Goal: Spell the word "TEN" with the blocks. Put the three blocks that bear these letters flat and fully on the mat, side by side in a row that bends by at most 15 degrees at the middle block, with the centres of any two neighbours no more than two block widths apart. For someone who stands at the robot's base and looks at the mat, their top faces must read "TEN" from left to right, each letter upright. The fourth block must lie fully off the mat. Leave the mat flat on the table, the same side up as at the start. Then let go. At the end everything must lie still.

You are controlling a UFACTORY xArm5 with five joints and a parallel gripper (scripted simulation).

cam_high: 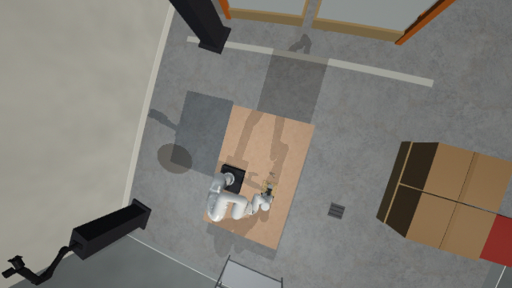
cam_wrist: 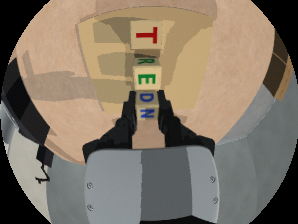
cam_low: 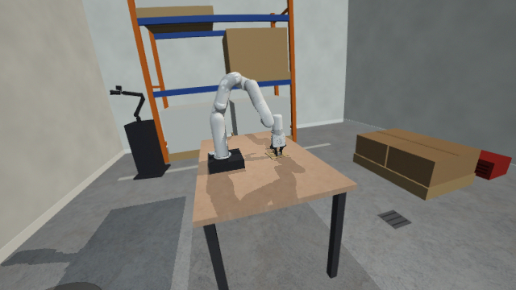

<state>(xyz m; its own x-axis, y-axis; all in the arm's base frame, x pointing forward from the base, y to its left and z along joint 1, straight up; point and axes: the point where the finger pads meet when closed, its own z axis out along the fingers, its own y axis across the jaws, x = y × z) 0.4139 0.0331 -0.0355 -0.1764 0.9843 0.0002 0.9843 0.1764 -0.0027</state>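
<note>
Right now my hand is 4 cm to the right of the tan mat, 3 cm above it and 1 cm past it.
</note>
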